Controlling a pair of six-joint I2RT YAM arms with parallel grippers.
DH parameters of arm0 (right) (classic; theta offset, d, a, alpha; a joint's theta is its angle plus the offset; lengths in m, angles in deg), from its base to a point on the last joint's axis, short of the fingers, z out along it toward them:
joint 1: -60.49 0.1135 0.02 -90
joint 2: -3.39 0 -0.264 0
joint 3: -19.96 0 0.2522 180
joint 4: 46.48 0 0.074 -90
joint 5: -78.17 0 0 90
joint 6: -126.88 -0.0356 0 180
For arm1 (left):
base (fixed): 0 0 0 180
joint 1: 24.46 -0.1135 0.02 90
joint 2: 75.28 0 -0.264 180
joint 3: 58.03 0 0.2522 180
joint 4: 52.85 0 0.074 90
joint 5: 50.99 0 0 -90
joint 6: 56.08 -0.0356 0 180
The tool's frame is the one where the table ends.
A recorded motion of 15 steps. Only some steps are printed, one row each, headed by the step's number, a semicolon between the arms.
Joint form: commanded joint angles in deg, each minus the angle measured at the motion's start. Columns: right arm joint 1, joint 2, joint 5, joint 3, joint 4, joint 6; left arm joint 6, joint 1, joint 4, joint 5, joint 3, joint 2.
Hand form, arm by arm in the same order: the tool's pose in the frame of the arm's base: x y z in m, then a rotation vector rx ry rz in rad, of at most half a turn. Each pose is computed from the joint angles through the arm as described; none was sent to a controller.
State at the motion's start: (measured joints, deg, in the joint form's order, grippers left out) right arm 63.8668 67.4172 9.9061 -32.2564 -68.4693 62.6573; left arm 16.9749 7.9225 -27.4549 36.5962 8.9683 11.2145
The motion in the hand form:
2: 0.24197 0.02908 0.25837 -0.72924 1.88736 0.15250; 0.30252 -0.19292 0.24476 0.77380 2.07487 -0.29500
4: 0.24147 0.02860 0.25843 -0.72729 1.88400 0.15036; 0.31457 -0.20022 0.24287 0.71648 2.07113 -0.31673
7: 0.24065 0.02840 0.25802 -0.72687 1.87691 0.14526; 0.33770 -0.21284 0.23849 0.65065 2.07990 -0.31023
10: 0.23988 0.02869 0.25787 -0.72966 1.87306 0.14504; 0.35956 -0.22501 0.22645 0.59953 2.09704 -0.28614
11: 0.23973 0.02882 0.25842 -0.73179 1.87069 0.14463; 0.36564 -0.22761 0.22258 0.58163 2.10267 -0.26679
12: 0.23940 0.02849 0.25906 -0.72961 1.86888 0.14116; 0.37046 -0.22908 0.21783 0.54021 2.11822 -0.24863
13: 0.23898 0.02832 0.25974 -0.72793 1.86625 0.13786; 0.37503 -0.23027 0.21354 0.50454 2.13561 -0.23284
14: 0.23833 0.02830 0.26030 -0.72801 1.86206 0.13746; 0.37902 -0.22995 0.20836 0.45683 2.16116 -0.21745
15: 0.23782 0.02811 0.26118 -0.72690 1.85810 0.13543; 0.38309 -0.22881 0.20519 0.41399 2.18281 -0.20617
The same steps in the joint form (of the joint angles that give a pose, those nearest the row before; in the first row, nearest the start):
2: 0.38 -1.13 -0.01 -1.53 3.26 -0.47; 9.68 -0.12 -5.06 -0.29 8.92 5.11
4: 0.27 -1.32 0.01 -1.36 3.48 -0.47; 12.24 -0.13 -7.29 0.12 11.04 8.04
7: 0.24 -1.60 -0.07 -0.97 4.02 -0.38; 14.68 -0.21 -8.45 1.83 16.28 13.76
10: 0.32 -1.81 -0.02 -0.76 4.16 -0.29; 16.38 -0.21 -9.46 3.97 21.03 19.77
11: 0.35 -1.88 0.02 -0.82 4.11 -0.21; 16.71 -0.26 -9.63 5.13 22.33 21.41
12: 0.29 -2.04 -0.09 -0.83 4.12 -0.20; 18.15 -0.30 -9.73 6.74 23.22 22.80
13: 0.27 -2.22 -0.20 -0.82 4.15 -0.20; 19.45 -0.38 -9.40 8.05 24.23 24.12
14: 0.27 -2.45 -0.14 -0.74 4.23 -0.20; 21.33 -0.57 -8.80 9.45 24.99 25.29
15: 0.23 -2.67 -0.15 -0.74 4.27 -0.20; 22.97 -0.89 -7.97 10.45 25.89 26.24

